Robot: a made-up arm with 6 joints. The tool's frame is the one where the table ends. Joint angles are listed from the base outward.
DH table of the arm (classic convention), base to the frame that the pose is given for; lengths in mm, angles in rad. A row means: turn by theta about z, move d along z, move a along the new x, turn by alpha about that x. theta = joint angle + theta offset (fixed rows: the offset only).
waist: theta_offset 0; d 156.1; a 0; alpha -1.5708
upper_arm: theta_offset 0.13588; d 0; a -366.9; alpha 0
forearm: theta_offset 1.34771; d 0; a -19.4; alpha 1.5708
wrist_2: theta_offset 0; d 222; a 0; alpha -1.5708
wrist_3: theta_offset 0; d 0; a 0.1; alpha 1.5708
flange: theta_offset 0; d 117.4; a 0; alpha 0
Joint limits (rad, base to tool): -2.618..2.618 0..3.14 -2.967..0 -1.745..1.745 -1.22..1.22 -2.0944..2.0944
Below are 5 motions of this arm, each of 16 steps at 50 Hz.
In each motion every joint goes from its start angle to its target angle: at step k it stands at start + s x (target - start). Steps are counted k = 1, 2, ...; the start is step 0. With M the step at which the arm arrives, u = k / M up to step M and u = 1 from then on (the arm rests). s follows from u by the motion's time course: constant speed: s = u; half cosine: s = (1 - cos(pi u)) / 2; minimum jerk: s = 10 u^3 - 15 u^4 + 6 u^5.
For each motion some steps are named. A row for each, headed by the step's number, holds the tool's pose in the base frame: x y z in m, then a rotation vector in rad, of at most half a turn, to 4 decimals.
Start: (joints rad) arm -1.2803 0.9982 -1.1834 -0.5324 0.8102 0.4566
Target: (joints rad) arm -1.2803 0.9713 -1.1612 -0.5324 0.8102 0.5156
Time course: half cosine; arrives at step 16
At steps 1, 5, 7, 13, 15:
1: 0.0018 -0.1570 0.5181 1.5644 1.5405 -1.1080
5: 0.0013 -0.1551 0.5175 1.5715 1.5278 -1.1014
7: 0.0008 -0.1536 0.5170 1.5774 1.5170 -1.0957
13: -0.0005 -0.1491 0.5155 1.5939 1.4861 -1.0796
15: -0.0007 -0.1485 0.5153 1.5963 1.4816 -1.0772

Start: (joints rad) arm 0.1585 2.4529 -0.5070 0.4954 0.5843 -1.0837
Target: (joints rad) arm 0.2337 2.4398 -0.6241 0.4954 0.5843 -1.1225
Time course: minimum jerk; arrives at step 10
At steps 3, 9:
3: 0.1832 0.0629 0.0508 0.8452 -2.2265 -0.5521
9: 0.2088 0.0813 0.0429 1.0100 -2.2720 -0.5270

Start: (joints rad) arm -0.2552 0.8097 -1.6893 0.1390 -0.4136 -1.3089
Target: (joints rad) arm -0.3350 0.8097 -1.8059 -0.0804 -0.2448 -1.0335
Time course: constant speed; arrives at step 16
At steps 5, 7, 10, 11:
5: -0.0849 0.0214 0.7660 -0.0717 0.2166 -1.4340
7: -0.0864 0.0240 0.7674 -0.0827 0.2184 -1.4336
10: -0.0887 0.0279 0.7693 -0.0976 0.2230 -1.4337
11: -0.0894 0.0291 0.7699 -0.1020 0.2250 -1.4339

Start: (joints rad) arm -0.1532 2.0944 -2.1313 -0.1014 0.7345 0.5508
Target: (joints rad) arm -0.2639 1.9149 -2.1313 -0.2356 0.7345 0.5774
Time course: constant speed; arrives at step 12
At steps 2, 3, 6, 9, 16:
2: 0.5210 -0.1002 0.4420 0.7155 2.0235 0.0811
3: 0.5156 -0.1051 0.4500 0.7182 2.0052 0.0667
6: 0.4985 -0.1190 0.4737 0.7261 1.9501 0.0229
9: 0.4799 -0.1318 0.4969 0.7342 1.8946 -0.0218
16: 0.4600 -0.1433 0.5194 0.7423 1.8388 -0.0672

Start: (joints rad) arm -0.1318 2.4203 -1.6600 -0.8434 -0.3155 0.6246
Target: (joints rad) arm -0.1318 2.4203 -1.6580 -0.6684 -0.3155 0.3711
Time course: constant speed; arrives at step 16
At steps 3, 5, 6, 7, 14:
3: 0.5926 -0.0520 0.1855 -0.2195 1.9986 0.0127
5: 0.5929 -0.0526 0.1858 -0.2265 1.9938 0.0005
6: 0.5930 -0.0529 0.1860 -0.2300 1.9915 -0.0057
7: 0.5931 -0.0532 0.1862 -0.2334 1.9892 -0.0119
14: 0.5938 -0.0554 0.1874 -0.2571 1.9739 -0.0559

